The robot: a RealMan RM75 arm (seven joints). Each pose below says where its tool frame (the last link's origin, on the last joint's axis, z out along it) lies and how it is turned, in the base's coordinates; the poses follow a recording.
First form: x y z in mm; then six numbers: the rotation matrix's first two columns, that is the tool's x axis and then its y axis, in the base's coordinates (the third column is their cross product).
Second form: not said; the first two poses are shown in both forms.
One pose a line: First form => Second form
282 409 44 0.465 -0.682 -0.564 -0.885 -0.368 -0.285 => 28.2 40.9 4.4; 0.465 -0.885 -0.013; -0.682 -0.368 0.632; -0.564 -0.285 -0.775
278 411 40 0.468 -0.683 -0.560 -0.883 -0.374 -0.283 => 27.8 41.1 4.0; 0.468 -0.883 -0.016; -0.683 -0.374 0.627; -0.560 -0.283 -0.778
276 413 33 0.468 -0.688 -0.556 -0.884 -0.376 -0.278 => 27.6 41.3 3.3; 0.468 -0.884 -0.018; -0.688 -0.376 0.622; -0.556 -0.278 -0.784
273 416 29 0.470 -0.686 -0.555 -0.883 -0.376 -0.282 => 27.3 41.6 2.9; 0.470 -0.883 -0.015; -0.686 -0.376 0.623; -0.555 -0.282 -0.782
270 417 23 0.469 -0.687 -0.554 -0.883 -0.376 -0.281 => 27.0 41.7 2.3; 0.469 -0.883 -0.015; -0.687 -0.376 0.621; -0.554 -0.281 -0.783
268 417 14 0.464 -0.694 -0.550 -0.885 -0.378 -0.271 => 26.8 41.7 1.4; 0.464 -0.885 -0.020; -0.694 -0.378 0.612; -0.550 -0.271 -0.790
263 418 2 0.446 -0.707 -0.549 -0.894 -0.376 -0.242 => 26.3 41.8 0.2; 0.446 -0.894 -0.035; -0.707 -0.376 0.599; -0.549 -0.242 -0.800
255 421 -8 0.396 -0.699 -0.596 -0.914 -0.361 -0.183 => 25.5 42.1 -0.8; 0.396 -0.914 -0.087; -0.699 -0.361 0.617; -0.596 -0.183 -0.782
